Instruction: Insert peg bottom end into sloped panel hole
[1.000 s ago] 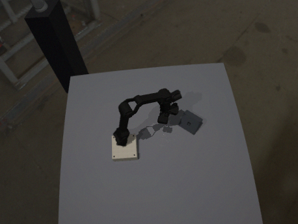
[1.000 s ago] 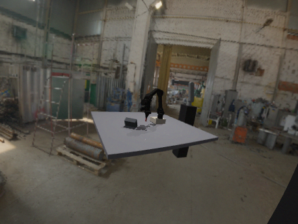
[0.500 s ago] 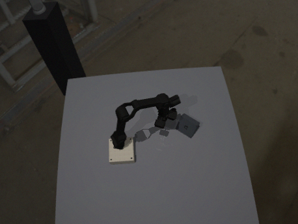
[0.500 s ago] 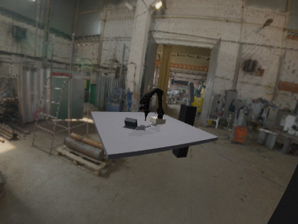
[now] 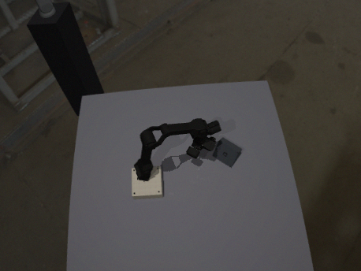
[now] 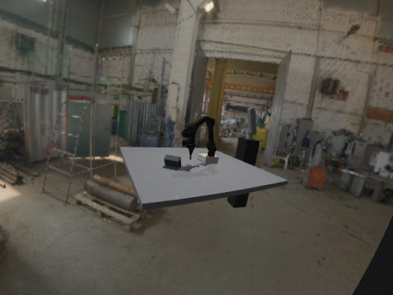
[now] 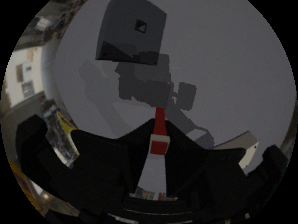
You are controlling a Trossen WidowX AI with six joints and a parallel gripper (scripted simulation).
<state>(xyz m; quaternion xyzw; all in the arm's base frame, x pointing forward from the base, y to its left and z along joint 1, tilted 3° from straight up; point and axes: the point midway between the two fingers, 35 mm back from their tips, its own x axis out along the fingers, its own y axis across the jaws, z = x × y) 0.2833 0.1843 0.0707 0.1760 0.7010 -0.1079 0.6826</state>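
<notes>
Right now my gripper tip is 160 mm short of the grey sloped panel, 10 mm to the right of it and 70 mm above it. From my gripper tip the other things lie so: red peg 20 mm above.
</notes>
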